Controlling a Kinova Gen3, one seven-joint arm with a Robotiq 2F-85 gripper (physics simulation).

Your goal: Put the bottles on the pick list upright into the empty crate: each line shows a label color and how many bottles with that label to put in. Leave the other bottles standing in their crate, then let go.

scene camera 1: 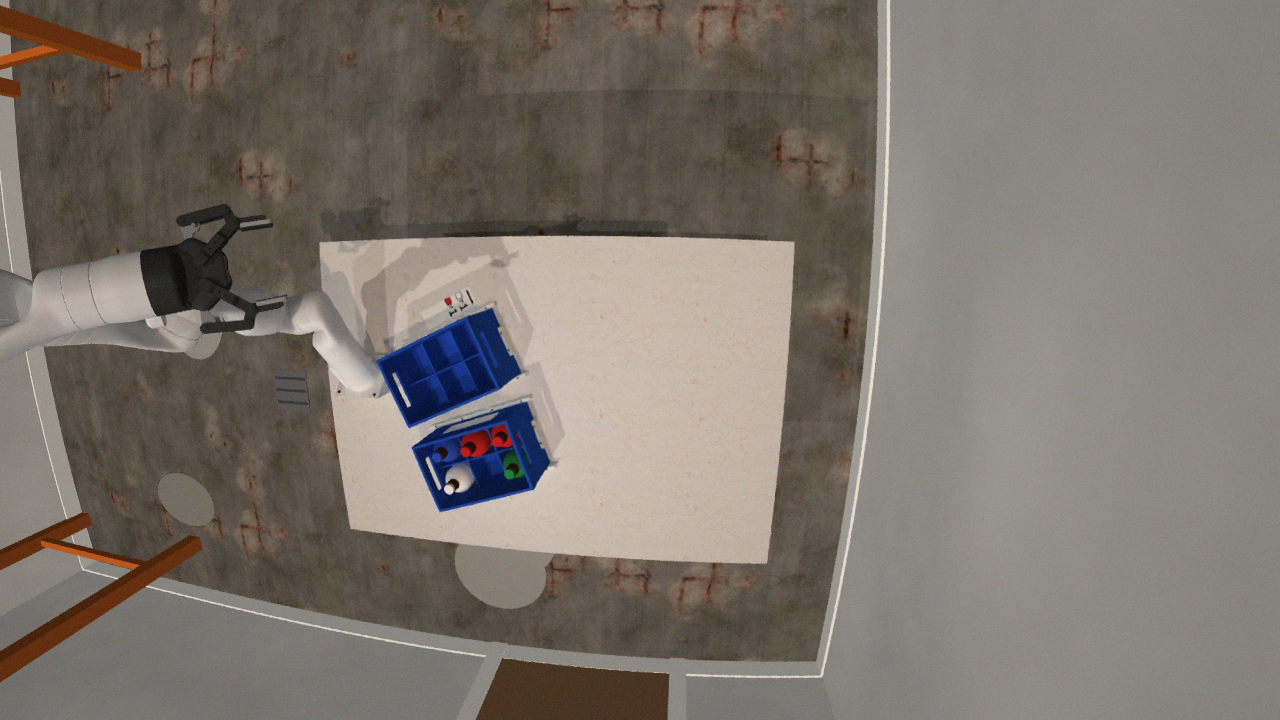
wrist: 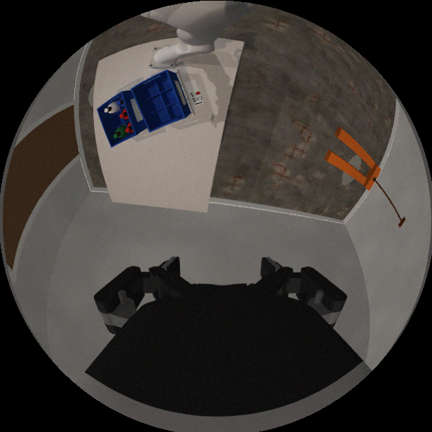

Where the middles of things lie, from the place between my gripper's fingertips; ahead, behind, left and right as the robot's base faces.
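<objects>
White bottle [scene camera 1: 459,478]: a fair way behind my hand, far to the right of it and far below it.
</objects>
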